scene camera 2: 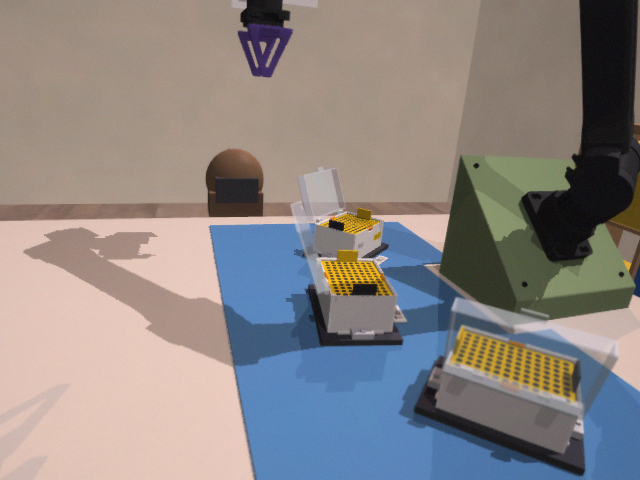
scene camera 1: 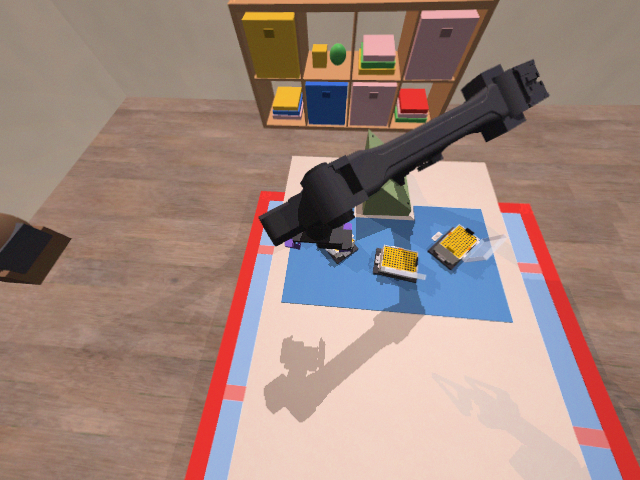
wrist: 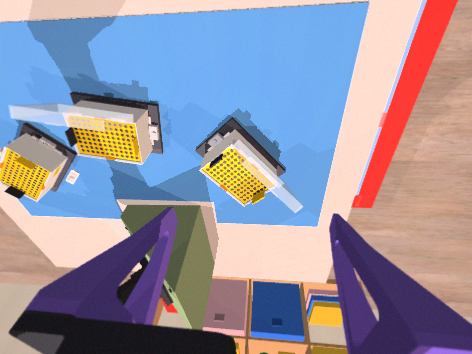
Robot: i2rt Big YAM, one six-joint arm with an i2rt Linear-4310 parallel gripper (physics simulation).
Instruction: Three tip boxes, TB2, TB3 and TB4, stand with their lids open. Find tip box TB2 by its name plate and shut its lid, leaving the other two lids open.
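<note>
TB2 is the leftmost box in scene camera 1, the farthest in scene camera 2 and the rightmost in the wrist view. Its clear lid stands open; its name plate cannot be read. The middle box, TB4, and TB3 also have open lids. My gripper is open and empty, high above the mat, fingers pointing down. It partly covers TB2 in scene camera 1.
The boxes stand on a blue mat. The green wedge-shaped arm base stands beside the mat. A shelf unit is behind the table. The arm reaches above the base and TB2's side.
</note>
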